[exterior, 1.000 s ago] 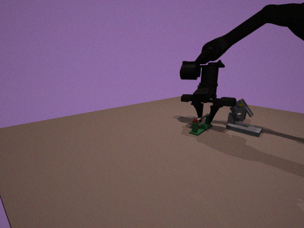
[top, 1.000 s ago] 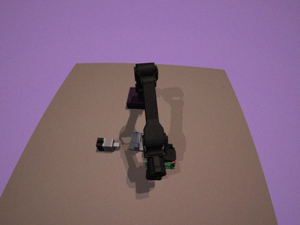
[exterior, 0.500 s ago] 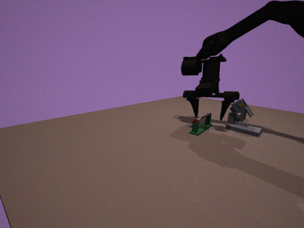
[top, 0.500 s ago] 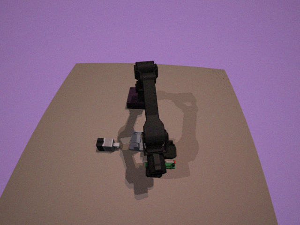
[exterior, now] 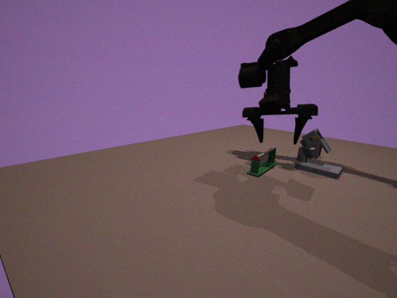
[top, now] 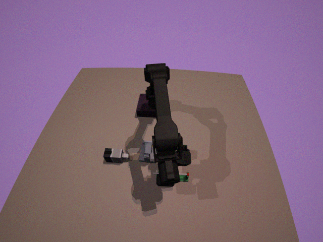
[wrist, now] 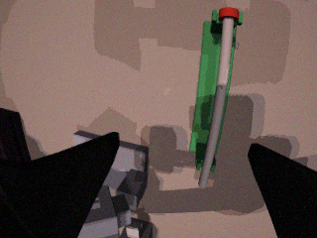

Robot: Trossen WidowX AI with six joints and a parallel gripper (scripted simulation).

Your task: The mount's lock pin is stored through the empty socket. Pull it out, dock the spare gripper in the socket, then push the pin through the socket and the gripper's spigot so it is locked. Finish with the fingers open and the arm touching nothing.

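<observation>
The spare gripper lies 220 mm to the right of my gripper tip, 90 mm behind it and 40 mm below it. The rest, counted from my gripper tip: green cradle: 50 mm below, 20 mm to the left, 20 mm ahead; grey mount: 90 mm behind, 70 mm to the right, 20 mm below.
</observation>
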